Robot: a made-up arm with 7 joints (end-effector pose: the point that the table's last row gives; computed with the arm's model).
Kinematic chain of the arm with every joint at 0, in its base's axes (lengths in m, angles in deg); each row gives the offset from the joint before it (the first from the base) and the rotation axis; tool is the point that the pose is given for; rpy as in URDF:
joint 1: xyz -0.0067 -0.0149 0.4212 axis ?
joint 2: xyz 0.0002 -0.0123 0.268 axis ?
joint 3: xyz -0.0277 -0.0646 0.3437 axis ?
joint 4: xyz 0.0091 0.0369 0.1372 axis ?
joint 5: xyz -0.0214 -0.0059 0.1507 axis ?
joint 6: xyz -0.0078 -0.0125 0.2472 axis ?
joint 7: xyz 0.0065 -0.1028 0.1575 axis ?
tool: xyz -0.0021 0.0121 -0.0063 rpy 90 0 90
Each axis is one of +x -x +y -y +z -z.
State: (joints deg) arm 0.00 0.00 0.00 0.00 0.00 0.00 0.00
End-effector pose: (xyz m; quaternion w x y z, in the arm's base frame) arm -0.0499 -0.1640 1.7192 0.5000 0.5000 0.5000 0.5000
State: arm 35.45 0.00 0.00 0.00 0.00 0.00 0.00
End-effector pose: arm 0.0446 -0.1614 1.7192 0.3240 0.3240 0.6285 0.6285
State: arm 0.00 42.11 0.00 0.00 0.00 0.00 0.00
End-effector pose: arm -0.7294 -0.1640 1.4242 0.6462 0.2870 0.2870 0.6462
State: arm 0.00 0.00 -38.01 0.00 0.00 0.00 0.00
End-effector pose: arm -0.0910 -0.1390 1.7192 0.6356 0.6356 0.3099 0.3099
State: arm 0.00 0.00 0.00 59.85 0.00 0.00 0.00
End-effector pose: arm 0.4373 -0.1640 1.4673 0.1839 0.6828 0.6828 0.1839
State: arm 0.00 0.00 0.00 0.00 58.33 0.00 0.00
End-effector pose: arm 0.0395 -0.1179 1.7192 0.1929 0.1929 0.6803 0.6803
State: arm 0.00 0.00 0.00 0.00 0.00 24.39 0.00
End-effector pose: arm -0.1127 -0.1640 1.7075 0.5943 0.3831 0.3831 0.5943
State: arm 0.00 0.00 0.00 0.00 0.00 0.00 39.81
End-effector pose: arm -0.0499 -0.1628 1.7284 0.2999 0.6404 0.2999 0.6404
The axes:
joint 1: +z
joint 2: -y
joint 3: +z
joint 4: +y
joint 5: +z
joint 6: -y
joint 7: +x

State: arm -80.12 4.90 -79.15 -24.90 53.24 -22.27 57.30
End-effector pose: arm 0.0291 0.1172 1.7011 0.6841 0.6211 -0.3645 0.1153
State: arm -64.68 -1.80 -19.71 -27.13 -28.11 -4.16 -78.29
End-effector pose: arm -0.1818 0.2428 1.6297 0.5719 0.5442 0.2127 -0.5759
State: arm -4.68 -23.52 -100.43 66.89 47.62 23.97 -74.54
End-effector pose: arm 0.0191 -0.5775 1.3861 0.4363 0.7295 0.5144 -0.1133
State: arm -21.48 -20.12 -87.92 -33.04 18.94 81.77 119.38
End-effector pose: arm 0.1799 0.1996 1.4600 0.4595 0.1481 0.2434 0.8413
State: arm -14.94 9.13 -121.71 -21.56 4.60 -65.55 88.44
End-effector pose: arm -0.2187 0.0292 1.6289 0.3071 0.3689 -0.8572 0.1868
